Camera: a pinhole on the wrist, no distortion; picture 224 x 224 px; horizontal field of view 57.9 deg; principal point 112.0 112.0 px. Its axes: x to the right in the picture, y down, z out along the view. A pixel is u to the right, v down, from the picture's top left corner.
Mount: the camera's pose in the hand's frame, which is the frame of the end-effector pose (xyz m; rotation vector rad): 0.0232 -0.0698 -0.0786 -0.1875 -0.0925 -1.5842
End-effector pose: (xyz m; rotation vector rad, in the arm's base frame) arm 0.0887 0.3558 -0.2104 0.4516 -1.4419 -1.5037
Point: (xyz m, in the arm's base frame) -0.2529 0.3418 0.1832
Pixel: 23.1 213.3
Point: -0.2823 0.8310 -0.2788
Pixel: 169.1 9.2
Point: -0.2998 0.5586 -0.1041
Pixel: 127.3 110.3
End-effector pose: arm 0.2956 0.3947 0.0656 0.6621 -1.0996 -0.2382
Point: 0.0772 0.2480 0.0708
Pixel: 157.0 70.7
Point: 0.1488 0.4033 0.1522
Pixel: 26.4 74.6
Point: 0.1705 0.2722 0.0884
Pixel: 144.5 97.7
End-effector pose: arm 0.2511 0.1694 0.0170 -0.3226 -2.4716 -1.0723
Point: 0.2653 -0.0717 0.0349
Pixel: behind the camera
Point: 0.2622 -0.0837 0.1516
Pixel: behind the camera
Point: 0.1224 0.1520 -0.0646
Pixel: 205.7 172.3
